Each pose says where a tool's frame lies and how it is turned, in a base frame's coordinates. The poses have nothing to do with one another.
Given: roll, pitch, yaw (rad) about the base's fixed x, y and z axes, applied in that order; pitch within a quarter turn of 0, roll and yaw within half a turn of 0; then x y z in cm.
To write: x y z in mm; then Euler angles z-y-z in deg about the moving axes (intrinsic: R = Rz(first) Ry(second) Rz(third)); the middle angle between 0 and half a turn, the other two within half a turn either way. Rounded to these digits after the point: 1 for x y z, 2 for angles.
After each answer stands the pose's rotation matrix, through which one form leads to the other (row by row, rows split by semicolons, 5 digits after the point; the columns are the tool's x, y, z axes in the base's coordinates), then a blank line. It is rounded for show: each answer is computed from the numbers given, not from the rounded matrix.
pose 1, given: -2.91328, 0.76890, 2.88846, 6.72, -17.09, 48.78
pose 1, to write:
67.2, -170.9, 487.8, -32.98, 134.43, -13.17
-0.69577 0.39630 0.59903; 0.17998 0.90360 -0.38874; -0.69535 -0.16266 -0.70003

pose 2, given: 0.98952, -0.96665, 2.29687, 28.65, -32.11, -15.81
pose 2, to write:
286.5, -321.1, -158.1, 13.20, 71.83, 150.02
-0.37716 0.04607 0.92500; 0.42479 -0.87891 0.21697; 0.82299 0.47476 0.31192

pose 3, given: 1.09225, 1.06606, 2.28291, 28.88, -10.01, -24.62
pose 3, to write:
288.8, -100.1, -246.2, 65.22, 77.13, 26.12
-0.31599 -0.85629 0.40857; 0.36606 0.28726 0.88515; -0.87530 0.42925 0.22268

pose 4, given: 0.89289, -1.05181, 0.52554, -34.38, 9.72, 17.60
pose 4, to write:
-343.8, 97.2, 176.0, -94.85, 71.88, 156.02
0.42907 -0.89969 -0.08034; 0.24883 0.20323 -0.94698; 0.86832 0.38633 0.31107

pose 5, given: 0.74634, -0.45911, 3.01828, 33.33, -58.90, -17.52
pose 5, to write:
333.3, -589.0, -175.2, 57.33, 48.84, 126.06
-0.88964 0.20829 0.40639; 0.11026 -0.76561 0.63378; 0.44315 0.60865 0.65815

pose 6, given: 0.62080, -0.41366, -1.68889, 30.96, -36.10, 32.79
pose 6, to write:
309.6, -361.0, 327.9, 143.89, 41.86, 127.04
-0.10788 0.83530 -0.53911; -0.90928 0.13635 0.39322; 0.40196 0.53262 0.74481

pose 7, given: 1.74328, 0.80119, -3.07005, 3.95, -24.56, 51.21
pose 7, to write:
39.5, -245.6, 512.1, 86.97, 96.86, 43.67
-0.69407 -0.71799 0.05253; -0.04974 0.12062 0.99145; -0.71818 0.68553 -0.11943

